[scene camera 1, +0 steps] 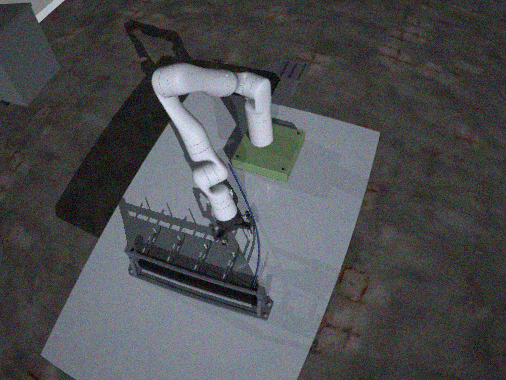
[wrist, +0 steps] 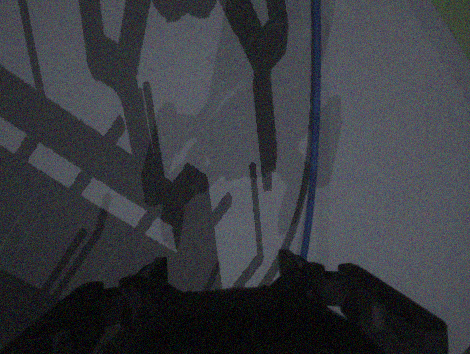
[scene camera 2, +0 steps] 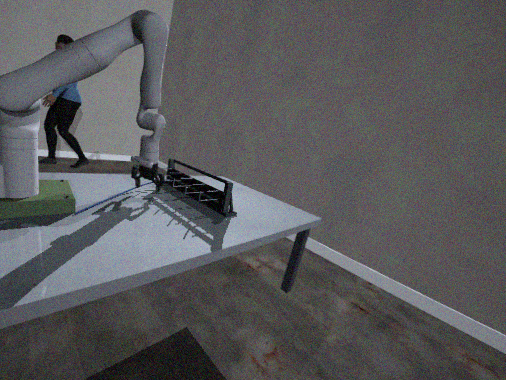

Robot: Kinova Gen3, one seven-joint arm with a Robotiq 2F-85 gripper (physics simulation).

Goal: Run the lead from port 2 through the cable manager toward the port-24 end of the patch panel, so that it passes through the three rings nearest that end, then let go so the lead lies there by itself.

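A thin blue lead [scene camera 1: 258, 245] [scene camera 2: 101, 202] [wrist: 315, 116] runs from the green block down to the right end of the black patch panel [scene camera 1: 264, 301] [scene camera 2: 227, 196], where it is plugged in. It lies on the table behind the panel, outside the cable manager's rings [scene camera 1: 176, 246]. My gripper [scene camera 1: 233, 226] [scene camera 2: 147, 177] [wrist: 224, 266] is open and empty. It hangs low over the table just behind the panel's right end. The lead passes close by its right finger; I cannot tell if they touch.
The arm stands on a green base block [scene camera 1: 274, 154] [scene camera 2: 67, 196] at the back of the grey table [scene camera 1: 327, 188] [scene camera 2: 251, 211]. A person in a blue shirt [scene camera 2: 70, 92] stands behind the arm at the far left.
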